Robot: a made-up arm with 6 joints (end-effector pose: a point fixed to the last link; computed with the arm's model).
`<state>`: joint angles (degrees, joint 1 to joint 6).
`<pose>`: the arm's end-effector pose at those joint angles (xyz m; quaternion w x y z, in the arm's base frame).
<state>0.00 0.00 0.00 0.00 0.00 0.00</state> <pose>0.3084 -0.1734 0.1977 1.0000 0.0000 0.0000 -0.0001</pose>
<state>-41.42 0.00 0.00 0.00 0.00 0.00</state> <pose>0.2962 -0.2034 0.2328 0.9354 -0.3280 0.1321 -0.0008</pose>
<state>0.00 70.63 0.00 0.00 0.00 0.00</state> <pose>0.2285 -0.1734 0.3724 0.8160 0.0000 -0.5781 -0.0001</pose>
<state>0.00 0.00 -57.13 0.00 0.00 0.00</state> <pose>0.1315 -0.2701 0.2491 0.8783 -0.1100 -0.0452 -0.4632</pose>
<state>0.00 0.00 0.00 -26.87 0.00 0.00</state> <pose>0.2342 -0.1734 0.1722 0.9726 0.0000 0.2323 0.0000</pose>
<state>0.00 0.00 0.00 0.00 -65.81 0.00</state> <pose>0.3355 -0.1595 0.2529 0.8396 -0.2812 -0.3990 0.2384</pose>
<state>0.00 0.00 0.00 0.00 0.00 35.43</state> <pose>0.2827 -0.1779 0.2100 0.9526 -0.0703 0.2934 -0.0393</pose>
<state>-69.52 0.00 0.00 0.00 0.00 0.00</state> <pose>0.2945 -0.2076 0.2653 0.8215 -0.5289 0.2130 -0.0012</pose>
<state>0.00 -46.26 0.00 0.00 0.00 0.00</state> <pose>0.2356 -0.1734 0.0894 0.9196 0.0000 0.3928 0.0000</pose>
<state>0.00 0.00 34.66 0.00 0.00 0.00</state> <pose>0.3410 -0.0496 0.1779 0.9546 0.0685 0.0281 0.2885</pose>
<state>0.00 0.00 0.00 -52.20 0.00 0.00</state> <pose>0.1608 -0.1734 0.1814 0.8980 0.0000 0.4399 0.0000</pose>
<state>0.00 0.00 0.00 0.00 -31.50 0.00</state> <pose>0.3282 -0.1728 0.2222 0.9625 -0.1405 -0.1994 0.1191</pose>
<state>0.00 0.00 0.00 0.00 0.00 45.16</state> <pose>0.2774 -0.1784 0.2159 0.9233 -0.0887 0.3703 -0.0496</pose>
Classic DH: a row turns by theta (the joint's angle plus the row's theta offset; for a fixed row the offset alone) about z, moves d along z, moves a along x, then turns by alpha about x. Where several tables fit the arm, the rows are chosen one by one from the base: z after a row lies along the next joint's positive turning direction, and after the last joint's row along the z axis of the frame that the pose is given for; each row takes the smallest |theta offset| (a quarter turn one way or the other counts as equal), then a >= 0, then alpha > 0; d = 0 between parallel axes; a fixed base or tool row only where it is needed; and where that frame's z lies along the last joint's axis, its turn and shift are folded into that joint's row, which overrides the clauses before.
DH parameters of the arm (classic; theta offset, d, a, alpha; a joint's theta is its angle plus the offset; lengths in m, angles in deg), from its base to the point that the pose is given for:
base (fixed): 68.06 0.2573 -0.0154 89.88
joint 1: -89.95 0.1626 0.0289 68.06
joint 2: 76.51 -0.0218 -0.0152 -95.42
joint 3: 0 0.1258 0.0603 95.42
joint 4: 63.07 0.2234 -0.0362 137.26
joint 5: -18.94 0.1962 0.0128 49.81
joint 6: 62.01 -0.0561 -0.0064 97.42
tool (fixed): -13.48 -0.0472 0 0

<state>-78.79 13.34 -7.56 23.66 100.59 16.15</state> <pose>0.2761 -0.1191 0.2766 0.7679 -0.0854 0.3912 -0.5000</pose>
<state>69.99 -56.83 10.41 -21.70 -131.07 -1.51</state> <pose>0.2859 0.0132 0.2336 0.5437 0.2364 -0.7348 0.3295</pose>
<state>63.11 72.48 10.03 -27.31 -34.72 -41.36</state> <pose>0.2017 -0.2079 0.2987 0.3790 0.1049 -0.9069 -0.1512</pose>
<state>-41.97 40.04 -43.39 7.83 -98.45 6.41</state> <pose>0.1770 -0.1463 0.4325 0.2983 -0.7865 -0.5295 0.1095</pose>
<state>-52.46 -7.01 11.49 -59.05 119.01 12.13</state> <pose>0.1568 -0.0953 0.2885 0.0653 -0.0224 -0.5744 0.8157</pose>
